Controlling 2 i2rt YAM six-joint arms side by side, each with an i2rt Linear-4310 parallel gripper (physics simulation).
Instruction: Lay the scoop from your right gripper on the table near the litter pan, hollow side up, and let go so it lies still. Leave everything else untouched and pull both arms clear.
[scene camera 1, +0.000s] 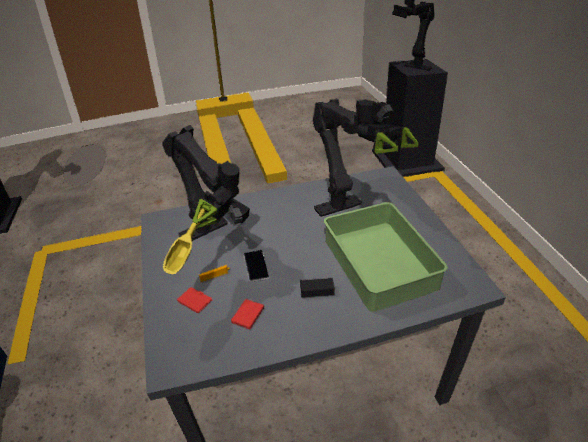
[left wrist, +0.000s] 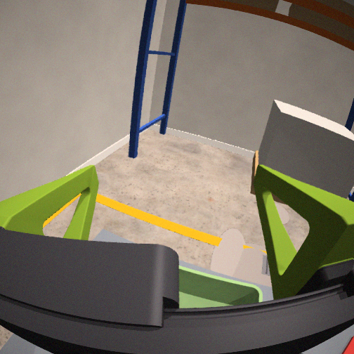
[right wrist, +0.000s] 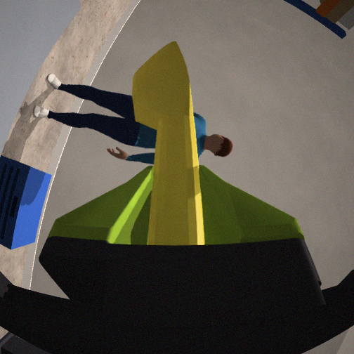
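Where they show: left gripper, fingertip midpoint: (scene camera 1: 408, 147); right gripper, fingertip midpoint: (scene camera 1: 194, 225); left arm's base at its link origin: (scene camera 1: 337, 206); right arm's base at its link origin: (scene camera 1: 203, 229).
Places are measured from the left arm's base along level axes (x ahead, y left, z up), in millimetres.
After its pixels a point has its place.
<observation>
A yellow scoop (scene camera 1: 178, 255) {x 299, y -705, z 248 mm} (right wrist: 167, 90) is held by its handle in my right gripper (scene camera 1: 204, 212) (right wrist: 175, 174), which is shut on it above the table's left part. In scene camera 1 the bowl hangs down toward the lower left, its hollow facing the camera. The green litter pan (scene camera 1: 385, 252) {x 341, y 19, z 2 mm} (left wrist: 220, 285) stands at the right of the grey table (scene camera 1: 320, 340) {x 591, y -377, z 0 mm}. My left gripper (scene camera 1: 396, 140) (left wrist: 175, 173) is open and empty, high up behind the pan. The scoop's handle end is hidden by the right gripper.
Two red squares (scene camera 1: 194, 300) {x 268, y -693, z 9 mm} (scene camera 1: 248, 314) {x 408, y -546, z 15 mm} lie at the table's left front. An orange piece (scene camera 1: 214, 273) {x 182, y -595, z 20 mm} lies behind them, beside a black phone-like slab (scene camera 1: 256, 265) {x 197, y -441, z 8 mm}. A black block (scene camera 1: 317, 287) {x 415, y -301, z 36 mm} lies left of the pan. A person (right wrist: 170, 132) shows in the right wrist view beyond the scoop.
</observation>
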